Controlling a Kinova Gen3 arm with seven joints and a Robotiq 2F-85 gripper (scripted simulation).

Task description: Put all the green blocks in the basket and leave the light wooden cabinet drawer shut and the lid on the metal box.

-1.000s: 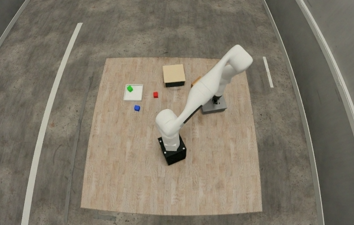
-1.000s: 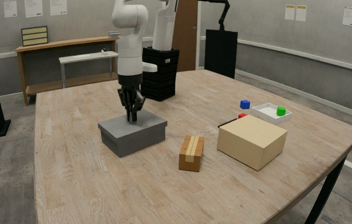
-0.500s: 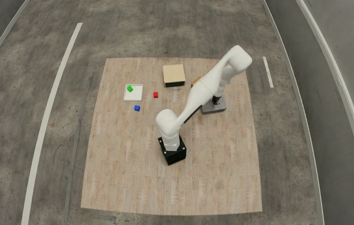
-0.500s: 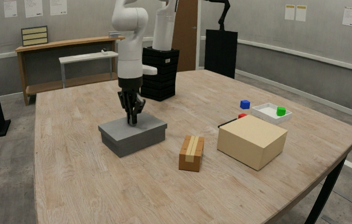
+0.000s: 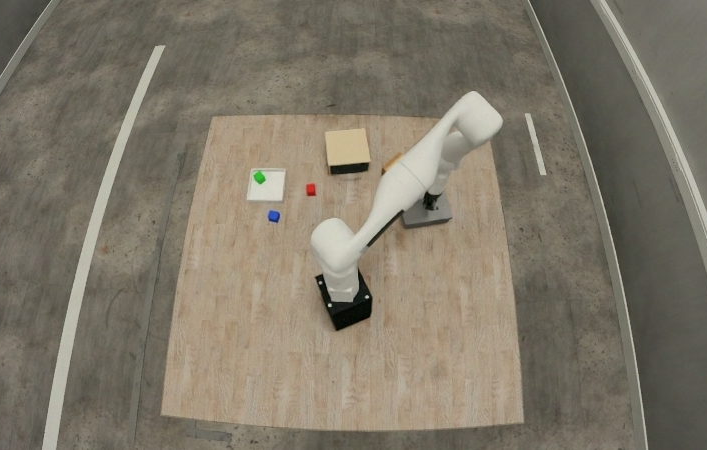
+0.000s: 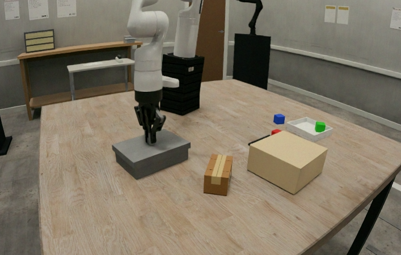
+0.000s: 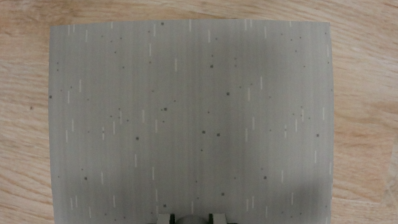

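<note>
Now: hand 3 cm above the lid. Round my hand: small cardboard box: 18 cm ahead, 11 cm to the left, 4 cm below; then grey metal box: 5 cm below; then drawer: 22 cm ahead, 31 cm to the left, 4 cm below.
</note>
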